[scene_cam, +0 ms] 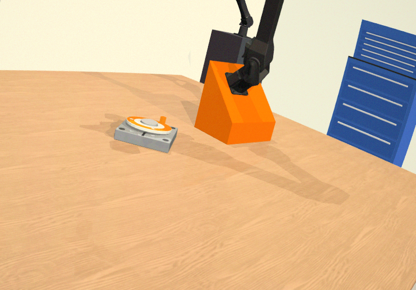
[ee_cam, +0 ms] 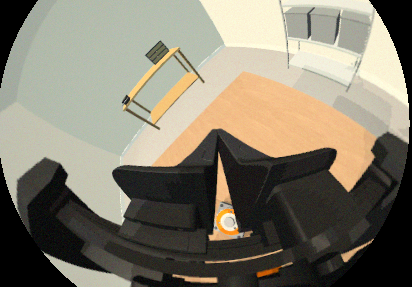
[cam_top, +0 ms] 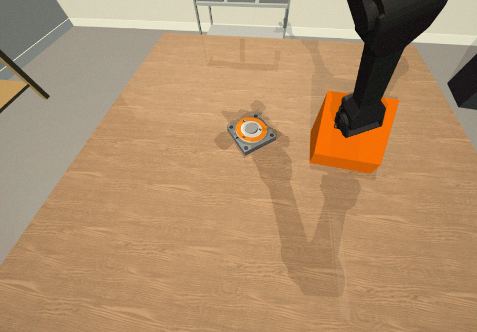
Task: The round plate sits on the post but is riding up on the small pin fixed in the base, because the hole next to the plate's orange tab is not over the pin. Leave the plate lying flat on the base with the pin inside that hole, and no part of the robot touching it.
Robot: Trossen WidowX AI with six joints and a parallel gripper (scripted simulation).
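The square grey base is 100 mm behind my gripper tip, 200 mm to the left of it and 380 mm below it.
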